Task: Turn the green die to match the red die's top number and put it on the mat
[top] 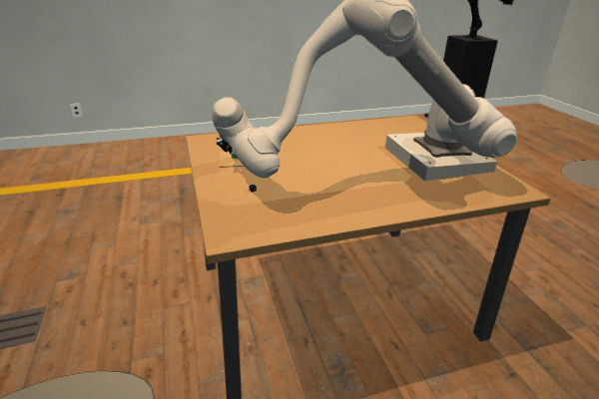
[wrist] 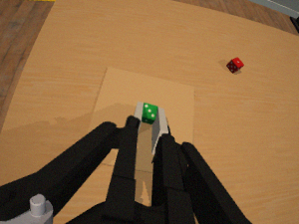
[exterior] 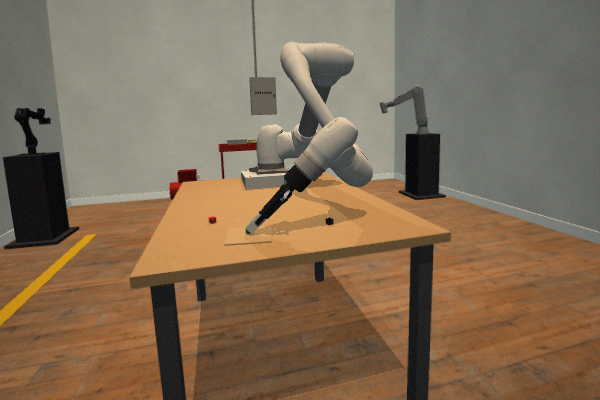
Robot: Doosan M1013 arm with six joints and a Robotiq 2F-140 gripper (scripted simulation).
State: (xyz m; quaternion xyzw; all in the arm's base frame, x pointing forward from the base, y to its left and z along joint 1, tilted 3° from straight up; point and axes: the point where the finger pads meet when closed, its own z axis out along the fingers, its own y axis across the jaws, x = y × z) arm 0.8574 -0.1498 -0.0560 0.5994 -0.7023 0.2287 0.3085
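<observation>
The tan mat lies 40 mm below my hand and 20 mm to the right of it. The rest, counted from my hand: black die 250 mm to the left, 30 mm below, 30 mm behind; green die 20 mm to the right, 20 mm below; red die 170 mm behind, 150 mm to the right, 30 mm below.
</observation>
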